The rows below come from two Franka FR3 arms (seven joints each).
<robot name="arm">
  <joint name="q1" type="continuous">
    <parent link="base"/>
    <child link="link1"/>
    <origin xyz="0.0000 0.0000 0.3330"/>
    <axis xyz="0 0 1"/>
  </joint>
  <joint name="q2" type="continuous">
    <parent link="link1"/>
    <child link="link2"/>
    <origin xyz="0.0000 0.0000 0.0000" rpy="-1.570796 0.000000 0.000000"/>
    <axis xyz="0 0 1"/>
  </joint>
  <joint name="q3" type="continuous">
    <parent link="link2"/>
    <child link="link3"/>
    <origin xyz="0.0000 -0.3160 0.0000" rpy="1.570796 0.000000 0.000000"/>
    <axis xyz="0 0 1"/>
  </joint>
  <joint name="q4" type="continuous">
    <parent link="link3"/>
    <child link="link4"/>
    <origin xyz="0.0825 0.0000 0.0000" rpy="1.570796 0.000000 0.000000"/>
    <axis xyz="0 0 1"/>
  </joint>
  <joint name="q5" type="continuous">
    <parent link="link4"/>
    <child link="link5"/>
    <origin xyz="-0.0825 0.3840 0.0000" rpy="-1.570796 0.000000 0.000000"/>
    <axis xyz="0 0 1"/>
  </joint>
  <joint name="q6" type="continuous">
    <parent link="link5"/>
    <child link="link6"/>
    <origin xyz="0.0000 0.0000 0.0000" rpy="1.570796 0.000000 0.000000"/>
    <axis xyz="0 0 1"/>
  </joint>
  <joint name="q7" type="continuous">
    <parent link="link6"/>
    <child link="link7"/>
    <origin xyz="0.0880 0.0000 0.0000" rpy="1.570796 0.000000 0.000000"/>
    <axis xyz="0 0 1"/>
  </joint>
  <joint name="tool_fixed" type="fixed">
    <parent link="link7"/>
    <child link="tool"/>
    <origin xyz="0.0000 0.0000 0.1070"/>
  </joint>
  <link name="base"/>
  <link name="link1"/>
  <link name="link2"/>
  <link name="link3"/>
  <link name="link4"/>
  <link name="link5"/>
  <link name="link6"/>
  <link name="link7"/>
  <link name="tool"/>
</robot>
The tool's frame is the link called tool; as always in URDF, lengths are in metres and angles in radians. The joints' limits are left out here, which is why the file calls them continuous.
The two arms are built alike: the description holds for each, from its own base.
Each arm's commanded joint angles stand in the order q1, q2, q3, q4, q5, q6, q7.
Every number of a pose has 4 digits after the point.
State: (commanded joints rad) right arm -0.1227 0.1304 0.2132 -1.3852 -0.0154 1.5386 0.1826; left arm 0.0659 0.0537 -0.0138 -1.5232 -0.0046 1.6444 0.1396
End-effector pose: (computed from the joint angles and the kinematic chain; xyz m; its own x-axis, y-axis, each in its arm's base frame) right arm 0.5899 0.0424 0.6358 0.9952 -0.0949 0.0233 -0.0946 -0.9954 -0.0166; left arm 0.5781 0.0299 0.6235 0.9939 -0.0871 0.0675 -0.0870 -0.9962 -0.0041
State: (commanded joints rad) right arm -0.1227 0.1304 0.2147 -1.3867 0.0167 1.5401 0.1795; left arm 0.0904 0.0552 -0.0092 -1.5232 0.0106 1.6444 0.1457
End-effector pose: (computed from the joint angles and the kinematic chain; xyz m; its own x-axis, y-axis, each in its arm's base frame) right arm 0.5896 0.0468 0.6353 0.9959 -0.0892 0.0176 -0.0883 -0.9949 -0.0483; left arm 0.5773 0.0482 0.6226 0.9958 -0.0653 0.0638 -0.0642 -0.9977 -0.0196
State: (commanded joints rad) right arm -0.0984 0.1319 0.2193 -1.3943 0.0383 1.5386 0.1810; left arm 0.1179 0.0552 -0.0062 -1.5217 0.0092 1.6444 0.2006
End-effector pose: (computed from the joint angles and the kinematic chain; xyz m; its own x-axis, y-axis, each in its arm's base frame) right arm 0.5880 0.0660 0.6310 0.9981 -0.0607 0.0033 -0.0603 -0.9958 -0.0685; left arm 0.5756 0.0656 0.6233 0.9939 -0.0897 0.0643 -0.0884 -0.9958 -0.0221
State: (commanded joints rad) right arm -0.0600 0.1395 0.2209 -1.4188 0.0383 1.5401 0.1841; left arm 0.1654 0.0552 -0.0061 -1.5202 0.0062 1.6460 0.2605
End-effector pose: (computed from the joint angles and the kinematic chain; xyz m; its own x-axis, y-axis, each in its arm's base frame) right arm 0.5869 0.0895 0.6152 0.9994 -0.0233 -0.0271 -0.0250 -0.9976 -0.0648; left arm 0.5721 0.0926 0.6242 0.9926 -0.1018 0.0667 -0.1004 -0.9947 -0.0238
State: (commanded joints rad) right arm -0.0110 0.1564 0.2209 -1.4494 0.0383 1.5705 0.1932; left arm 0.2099 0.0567 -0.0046 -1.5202 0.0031 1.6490 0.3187
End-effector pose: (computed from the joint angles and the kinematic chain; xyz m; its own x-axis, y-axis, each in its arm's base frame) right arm 0.5887 0.1189 0.5936 0.9989 0.0155 -0.0448 0.0125 -0.9978 -0.0650; left arm 0.5680 0.1187 0.6236 0.9912 -0.1139 0.0675 -0.1124 -0.9933 -0.0253
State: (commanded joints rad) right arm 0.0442 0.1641 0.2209 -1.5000 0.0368 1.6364 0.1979; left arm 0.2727 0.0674 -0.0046 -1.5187 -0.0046 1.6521 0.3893
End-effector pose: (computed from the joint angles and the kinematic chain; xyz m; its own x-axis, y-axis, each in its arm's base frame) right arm 0.5876 0.1528 0.5707 0.9973 0.0631 -0.0377 0.0605 -0.9960 -0.0663; left arm 0.5629 0.1543 0.6184 0.9907 -0.1211 0.0629 -0.1200 -0.9926 -0.0205
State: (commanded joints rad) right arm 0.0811 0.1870 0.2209 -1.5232 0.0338 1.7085 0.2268; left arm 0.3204 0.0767 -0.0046 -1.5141 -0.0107 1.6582 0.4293
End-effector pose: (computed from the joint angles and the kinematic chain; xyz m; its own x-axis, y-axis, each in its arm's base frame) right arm 0.5928 0.1762 0.5521 0.9976 0.0673 -0.0143 0.0661 -0.9952 -0.0728; left arm 0.5583 0.1814 0.6157 0.9914 -0.1130 0.0658 -0.1121 -0.9935 -0.0180
